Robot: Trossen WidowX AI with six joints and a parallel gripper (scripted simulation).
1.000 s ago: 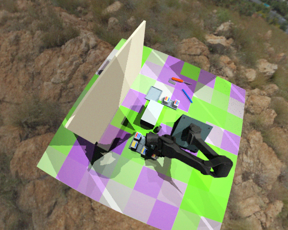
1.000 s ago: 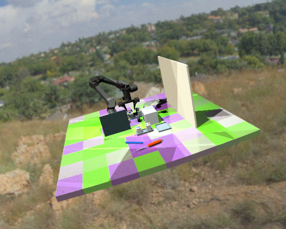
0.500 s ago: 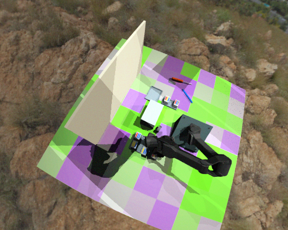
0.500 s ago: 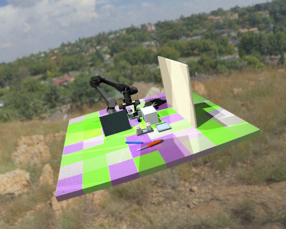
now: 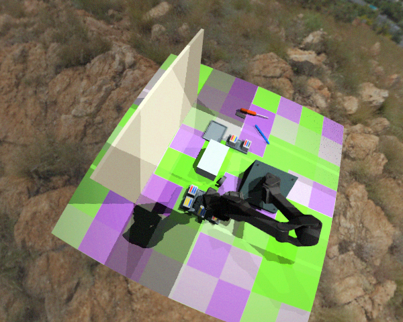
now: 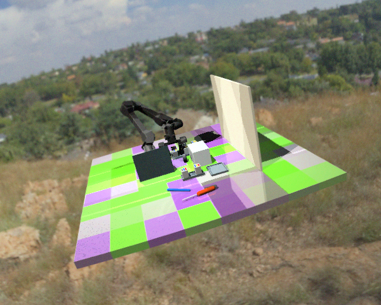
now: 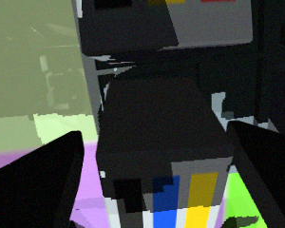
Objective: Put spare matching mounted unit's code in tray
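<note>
My gripper tip is 2 cm below the dark spare block and 1 cm to the left of it. Also, from my gripper tip: mounted unit (17 cm to the right, 13 cm ahead, 3 cm above); then beige panel (38 cm ahead, 20 cm above, 18 cm to the right); then grey tray (35 cm to the right, 18 cm ahead, 2 cm below).
</note>
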